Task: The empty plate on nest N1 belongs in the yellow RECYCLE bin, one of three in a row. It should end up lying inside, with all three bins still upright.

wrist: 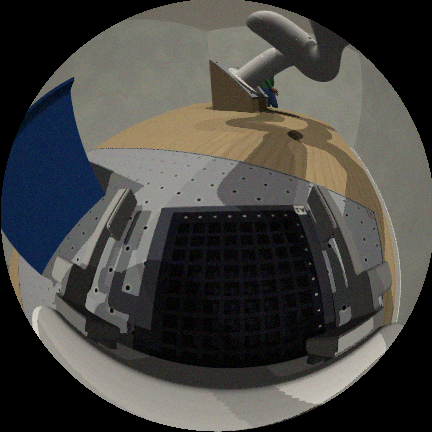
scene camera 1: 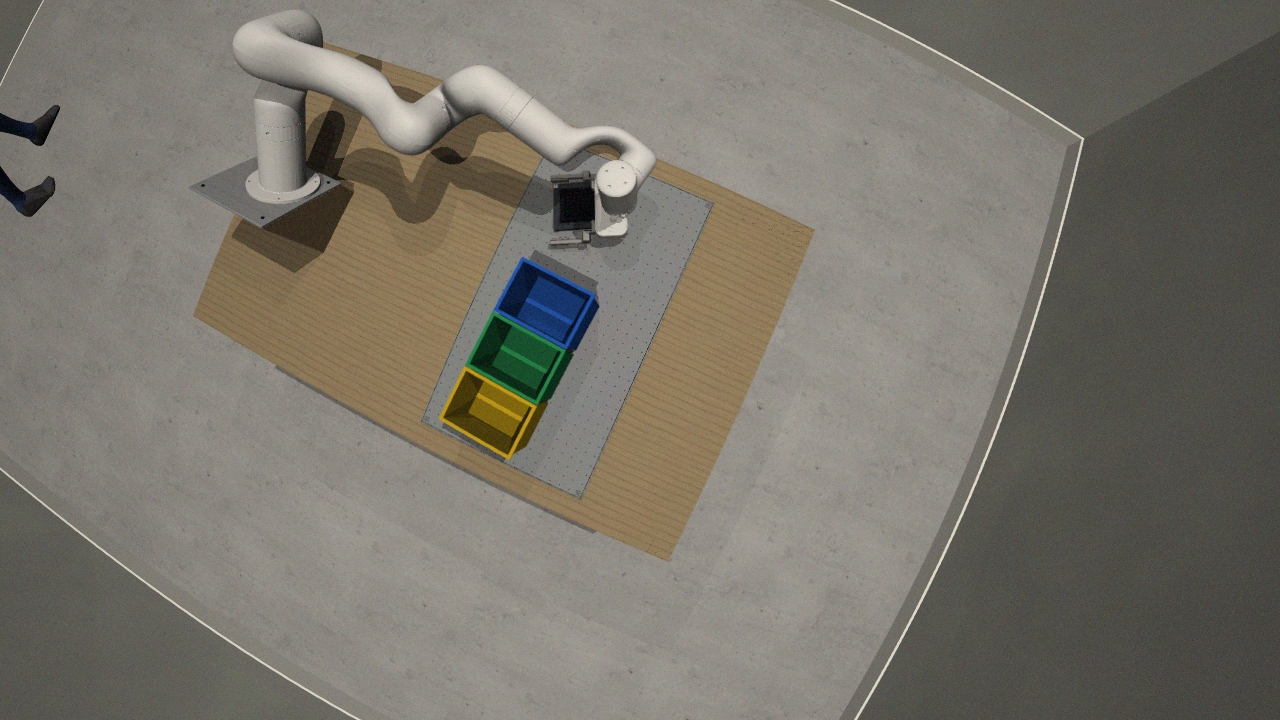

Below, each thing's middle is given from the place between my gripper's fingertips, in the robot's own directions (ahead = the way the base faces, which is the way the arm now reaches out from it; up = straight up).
I see my gripper 70 mm short of the black plate (scene camera 1: 576, 204) and 60 mm to the right of it. Also, from my hand: blue bin (scene camera 1: 551, 306) 140 mm ahead, 210 mm to the right, 70 mm above; green bin (scene camera 1: 530, 366) 140 mm ahead, 340 mm to the right, 70 mm above; dark nest (wrist: 141, 333) 70 mm ahead, 60 mm to the left, 20 mm below.
